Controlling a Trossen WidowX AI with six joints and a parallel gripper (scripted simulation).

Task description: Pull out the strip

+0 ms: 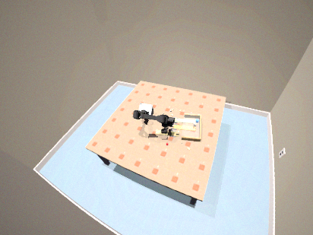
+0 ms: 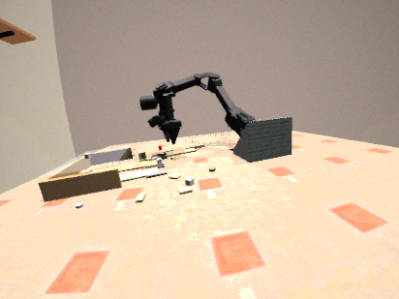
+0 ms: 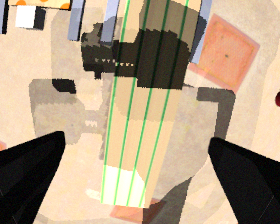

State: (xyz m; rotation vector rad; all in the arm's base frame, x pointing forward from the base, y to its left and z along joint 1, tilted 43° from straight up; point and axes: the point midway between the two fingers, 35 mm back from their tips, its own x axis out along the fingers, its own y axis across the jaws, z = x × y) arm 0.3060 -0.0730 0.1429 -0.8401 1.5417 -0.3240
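Right now my gripper tip is 180 mm short of the orange-dotted strip, 130 mm to the right of it and 50 mm above it. Round my gripper tip: red object (70 mm ahead, 130 mm to the right, 40 mm below).
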